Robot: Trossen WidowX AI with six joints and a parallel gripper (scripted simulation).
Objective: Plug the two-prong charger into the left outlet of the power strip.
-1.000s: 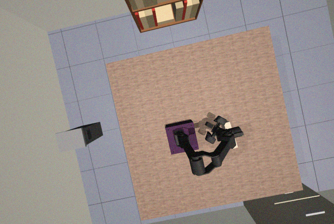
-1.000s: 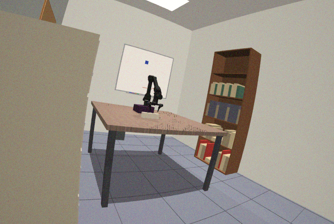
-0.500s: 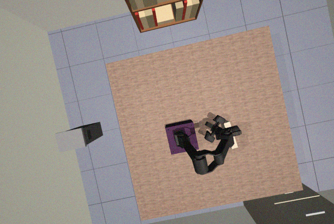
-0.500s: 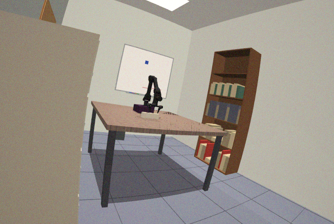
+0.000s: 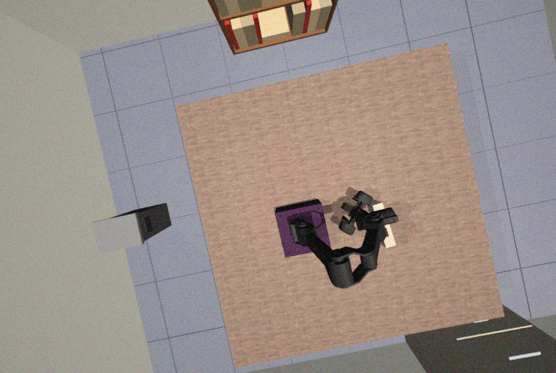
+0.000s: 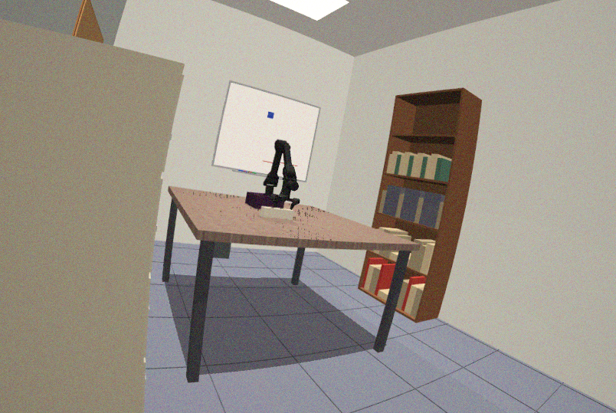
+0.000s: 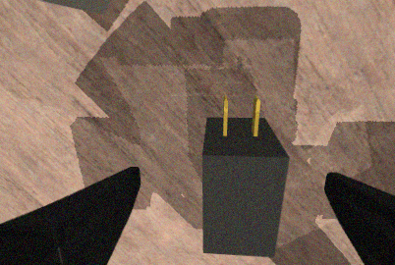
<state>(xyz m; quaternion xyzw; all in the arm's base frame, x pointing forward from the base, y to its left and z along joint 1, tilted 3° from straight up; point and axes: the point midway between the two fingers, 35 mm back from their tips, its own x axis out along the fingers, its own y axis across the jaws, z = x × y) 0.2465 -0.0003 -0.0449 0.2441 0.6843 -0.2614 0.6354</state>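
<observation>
My gripper tip is 10 mm to the left of the dark grey charger and 10 mm short of it.
</observation>
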